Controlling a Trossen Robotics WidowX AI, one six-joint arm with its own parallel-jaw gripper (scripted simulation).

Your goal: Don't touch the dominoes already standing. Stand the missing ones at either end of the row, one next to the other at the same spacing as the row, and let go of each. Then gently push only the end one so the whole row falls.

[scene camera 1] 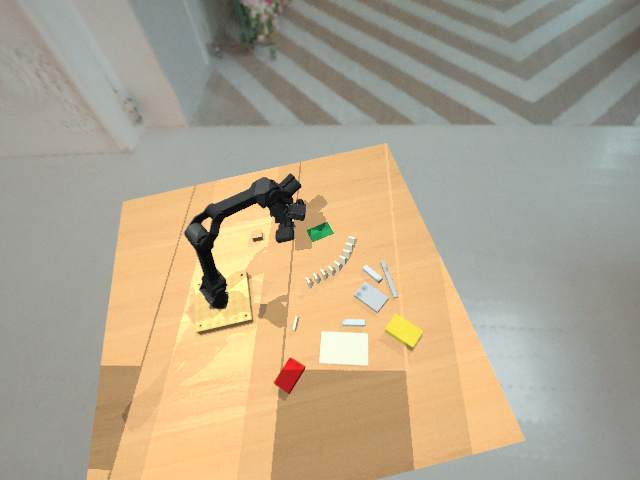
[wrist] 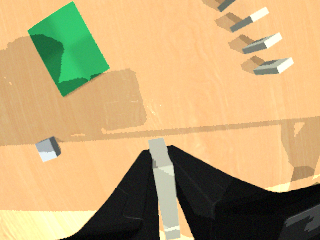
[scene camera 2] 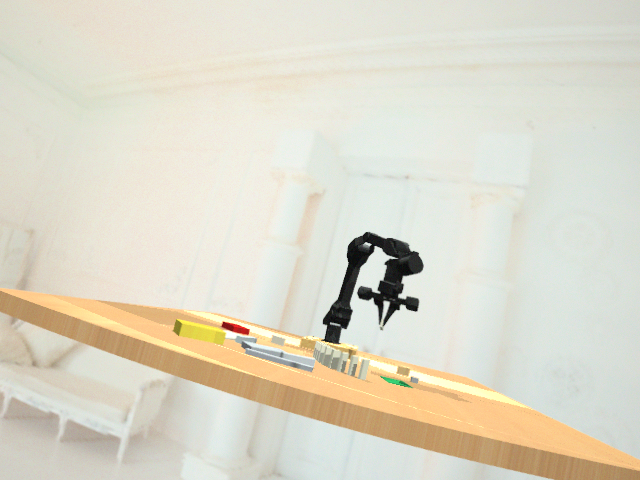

Observation:
The gripper [scene camera 2: 381,325] holds a domino. Further things: a green tile [wrist: 65,44] and a white sheet [scene camera 1: 340,348].
The gripper is seen too in scene camera 1 [scene camera 1: 292,231] and in the wrist view [wrist: 158,155]. The wrist view does not show the white sheet: it is out of frame.

